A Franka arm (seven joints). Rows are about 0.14 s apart.
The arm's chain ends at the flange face. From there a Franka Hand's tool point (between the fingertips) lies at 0.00 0.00 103.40 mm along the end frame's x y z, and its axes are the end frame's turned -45 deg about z.
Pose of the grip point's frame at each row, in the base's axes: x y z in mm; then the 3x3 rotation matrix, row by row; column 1 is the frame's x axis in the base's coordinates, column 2 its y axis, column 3 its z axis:
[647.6 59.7 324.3], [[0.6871 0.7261 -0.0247], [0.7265 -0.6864 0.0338], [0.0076 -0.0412 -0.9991]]
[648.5 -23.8 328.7], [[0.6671 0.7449 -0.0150], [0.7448 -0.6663 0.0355], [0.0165 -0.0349 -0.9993]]
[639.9 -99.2 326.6], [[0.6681 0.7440 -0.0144], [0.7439 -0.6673 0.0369], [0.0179 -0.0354 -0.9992]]
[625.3 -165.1 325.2], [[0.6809 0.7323 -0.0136], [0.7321 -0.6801 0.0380], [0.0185 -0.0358 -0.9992]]
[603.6 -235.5 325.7], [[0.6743 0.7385 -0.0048], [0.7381 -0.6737 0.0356], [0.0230 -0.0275 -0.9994]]
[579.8 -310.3 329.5], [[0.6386 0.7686 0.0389], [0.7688 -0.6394 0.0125], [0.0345 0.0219 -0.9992]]
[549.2 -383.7 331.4], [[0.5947 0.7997 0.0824], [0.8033 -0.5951 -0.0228], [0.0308 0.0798 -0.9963]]
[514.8 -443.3 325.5], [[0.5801 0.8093 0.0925], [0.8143 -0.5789 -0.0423], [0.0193 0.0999 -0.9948]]
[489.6 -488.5 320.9], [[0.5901 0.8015 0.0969], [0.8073 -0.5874 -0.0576], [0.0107 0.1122 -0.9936]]
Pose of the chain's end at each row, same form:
[650.2 56.2 427.6], [[0.9993 0.0276 -0.0247], [0.0284 -0.9991 0.0338], [-0.0238 -0.0345 -0.9991]]
[650.1 -27.5 432.0], [[0.9984 0.0550 -0.0150], [0.0555 -0.9978 0.0355], [-0.0130 -0.0363 -0.9993]]
[641.4 -103.0 429.9], [[0.9985 0.0537 -0.0144], [0.0542 -0.9979 0.0369], [-0.0124 -0.0377 -0.9992]]
[626.7 -169.0 428.5], [[0.9993 0.0363 -0.0136], [0.0368 -0.9986 0.0380], [-0.0122 -0.0384 -0.9992]]
[604.1 -239.2 429.0], [[0.9990 0.0454 -0.0048], [0.0455 -0.9983 0.0356], [-0.0032 -0.0357 -0.9994]]
[575.8 -311.6 432.8], [[0.9950 0.0919 0.0389], [0.0915 -0.9957 0.0125], [0.0399 -0.0089 -0.9992]]
[540.7 -381.3 434.4], [[0.9860 0.1450 0.0824], [0.1472 -0.9888 -0.0228], [0.0782 0.0346 -0.9963]]
[505.2 -438.9 428.4], [[0.9825 0.1621 0.0925], [0.1665 -0.9851 -0.0423], [0.0843 0.0570 -0.9948]]
[479.6 -482.5 423.6], [[0.9840 0.1495 0.0969], [0.1555 -0.9862 -0.0576], [0.0869 0.0718 -0.9936]]

